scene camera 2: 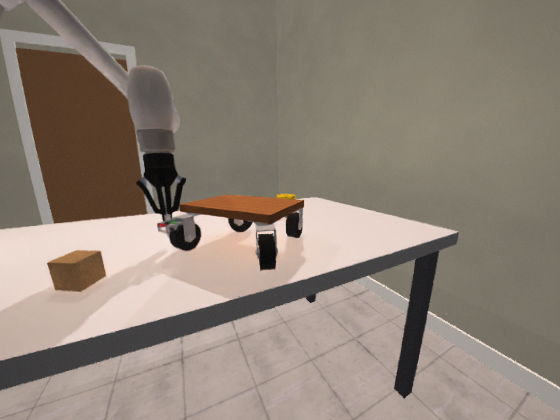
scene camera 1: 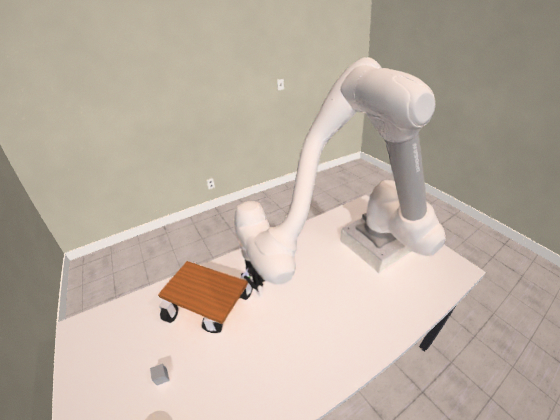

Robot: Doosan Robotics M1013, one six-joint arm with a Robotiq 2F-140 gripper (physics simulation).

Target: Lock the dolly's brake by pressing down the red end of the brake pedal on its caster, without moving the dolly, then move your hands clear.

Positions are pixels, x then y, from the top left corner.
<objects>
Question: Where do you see a dolly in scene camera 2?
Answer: At 241,211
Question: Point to a brown block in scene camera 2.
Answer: At 76,271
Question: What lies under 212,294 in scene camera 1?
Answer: A dolly.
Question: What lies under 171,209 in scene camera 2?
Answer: My gripper.
</objects>
